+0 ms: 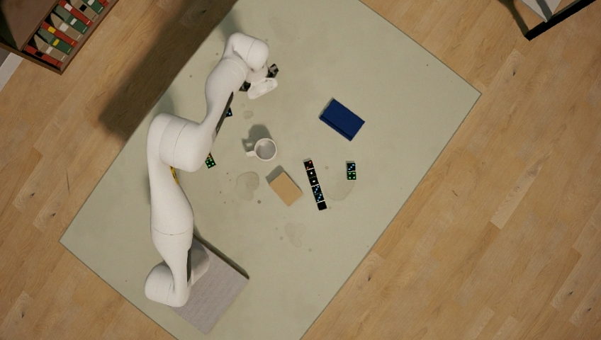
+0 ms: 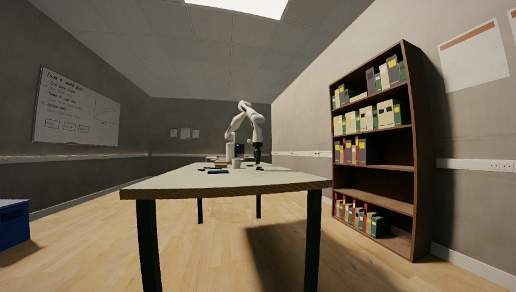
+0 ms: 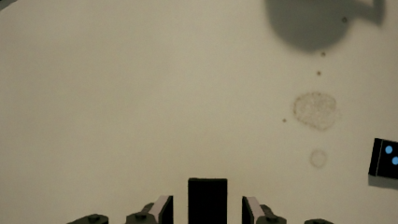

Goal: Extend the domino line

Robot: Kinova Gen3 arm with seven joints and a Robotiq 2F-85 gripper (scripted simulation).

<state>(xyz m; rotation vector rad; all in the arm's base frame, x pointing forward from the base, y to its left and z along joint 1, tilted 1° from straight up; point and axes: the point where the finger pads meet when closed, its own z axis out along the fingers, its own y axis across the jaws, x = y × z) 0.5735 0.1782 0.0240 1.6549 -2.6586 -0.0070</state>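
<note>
Right now the domino is 1 cm ahead of my hand, 1 cm to the left of it and 6 cm below it. The rest, counted from my hand: white mug: 15 cm behind, 14 cm to the right, 3 cm below; then tan block: 21 cm behind, 27 cm to the right, 4 cm below.
</note>
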